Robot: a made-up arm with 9 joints.
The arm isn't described. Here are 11 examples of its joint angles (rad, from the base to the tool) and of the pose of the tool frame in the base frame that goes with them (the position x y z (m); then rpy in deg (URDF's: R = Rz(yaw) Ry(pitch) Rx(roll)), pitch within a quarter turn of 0, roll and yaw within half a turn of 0).
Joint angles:
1: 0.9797 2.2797 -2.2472 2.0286 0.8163 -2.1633 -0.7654 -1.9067 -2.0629
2: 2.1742 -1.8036 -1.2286 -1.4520 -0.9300 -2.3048 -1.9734 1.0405 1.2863
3: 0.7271 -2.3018 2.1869 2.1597 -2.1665 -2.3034 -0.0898 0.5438 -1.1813
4: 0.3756 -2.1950 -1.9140 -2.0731 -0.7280 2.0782 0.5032 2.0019 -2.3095
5: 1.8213 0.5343 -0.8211 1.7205 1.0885 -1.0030 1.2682 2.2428 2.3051
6: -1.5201 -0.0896 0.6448 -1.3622 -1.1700 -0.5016 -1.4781 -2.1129 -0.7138
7: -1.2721 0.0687 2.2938 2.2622 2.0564 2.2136 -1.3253 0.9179 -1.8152
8: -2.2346 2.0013 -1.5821 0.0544 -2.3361 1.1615 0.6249 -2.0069 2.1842
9: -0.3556 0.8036 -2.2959 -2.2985 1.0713 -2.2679 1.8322 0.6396 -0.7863
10: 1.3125 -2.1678 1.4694 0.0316 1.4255 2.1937 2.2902 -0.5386 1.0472
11: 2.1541 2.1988 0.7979 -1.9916 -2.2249 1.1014 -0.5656 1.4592 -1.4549
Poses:
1: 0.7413 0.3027 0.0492 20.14 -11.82 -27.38
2: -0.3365 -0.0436 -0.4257 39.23 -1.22 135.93
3: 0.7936 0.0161 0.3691 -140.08 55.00 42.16
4: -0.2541 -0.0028 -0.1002 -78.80 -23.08 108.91
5: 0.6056 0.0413 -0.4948 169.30 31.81 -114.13
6: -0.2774 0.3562 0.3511 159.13 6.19 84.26
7: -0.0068 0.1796 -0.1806 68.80 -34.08 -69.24
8: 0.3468 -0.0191 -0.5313 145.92 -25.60 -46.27
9: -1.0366 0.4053 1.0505 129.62 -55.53 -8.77
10: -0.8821 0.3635 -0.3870 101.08 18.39 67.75
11: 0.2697 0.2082 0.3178 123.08 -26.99 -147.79
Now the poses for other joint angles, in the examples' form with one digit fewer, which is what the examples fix.
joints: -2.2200 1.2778 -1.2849 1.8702 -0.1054 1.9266 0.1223 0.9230 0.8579
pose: 0.444 0.232 -0.144 -84.4 -68.1 126.5
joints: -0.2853 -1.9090 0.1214 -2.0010 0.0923 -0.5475 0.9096 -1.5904 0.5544
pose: 0.819 -0.241 -0.460 -24.3 55.9 81.8
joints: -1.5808 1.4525 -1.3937 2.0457 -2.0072 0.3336 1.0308 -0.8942 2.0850
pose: 0.259 0.461 0.400 -82.3 42.7 -28.3
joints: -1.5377 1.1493 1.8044 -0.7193 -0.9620 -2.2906 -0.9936 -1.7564 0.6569
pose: 0.061 -0.181 -0.016 140.3 -49.1 -95.2
